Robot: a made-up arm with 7 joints.
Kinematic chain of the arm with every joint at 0, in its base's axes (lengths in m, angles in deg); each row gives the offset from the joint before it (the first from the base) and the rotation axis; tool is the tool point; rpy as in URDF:
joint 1: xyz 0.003 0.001 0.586 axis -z
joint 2: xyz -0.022 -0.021 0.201 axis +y
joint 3: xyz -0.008 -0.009 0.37 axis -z
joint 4: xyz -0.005 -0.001 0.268 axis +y
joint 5: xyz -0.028 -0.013 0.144 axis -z
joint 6: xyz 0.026 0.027 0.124 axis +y
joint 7: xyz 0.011 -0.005 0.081 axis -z
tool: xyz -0.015 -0.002 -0.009 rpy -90 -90 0
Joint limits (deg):
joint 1: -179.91..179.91
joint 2: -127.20..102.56
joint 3: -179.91..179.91
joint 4: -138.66..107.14
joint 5: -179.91..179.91
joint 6: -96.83..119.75
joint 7: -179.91..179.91
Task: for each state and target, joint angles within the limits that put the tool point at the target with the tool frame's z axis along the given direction. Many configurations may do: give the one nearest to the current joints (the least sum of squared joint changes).
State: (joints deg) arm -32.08 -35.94 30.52 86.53 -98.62 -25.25 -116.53
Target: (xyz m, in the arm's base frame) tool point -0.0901 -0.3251 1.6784 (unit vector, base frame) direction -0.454 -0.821 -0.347
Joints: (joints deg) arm -43.84 -23.42 55.27 37.59 -76.44 -9.47 -87.37
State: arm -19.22 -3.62 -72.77 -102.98 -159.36 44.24 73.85
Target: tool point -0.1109 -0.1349 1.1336 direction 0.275 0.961 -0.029
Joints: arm 1.28 5.35 -49.07 -134.51 -135.60 39.92 82.66
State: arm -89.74 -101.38 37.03 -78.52 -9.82 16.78 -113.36
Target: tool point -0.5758 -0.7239 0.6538 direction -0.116 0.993 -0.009
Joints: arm -62.37 -90.97 64.89 -40.73 15.40 -16.66 -92.14
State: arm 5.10 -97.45 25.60 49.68 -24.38 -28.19 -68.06
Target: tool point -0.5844 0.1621 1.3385 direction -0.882 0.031 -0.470
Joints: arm 22.12 -68.79 5.59 78.03 -34.32 -34.60 -83.91
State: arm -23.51 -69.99 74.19 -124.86 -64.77 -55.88 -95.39
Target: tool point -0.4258 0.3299 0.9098 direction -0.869 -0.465 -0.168
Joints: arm 10.50 -64.43 80.76 -114.11 -79.53 -55.72 -116.75
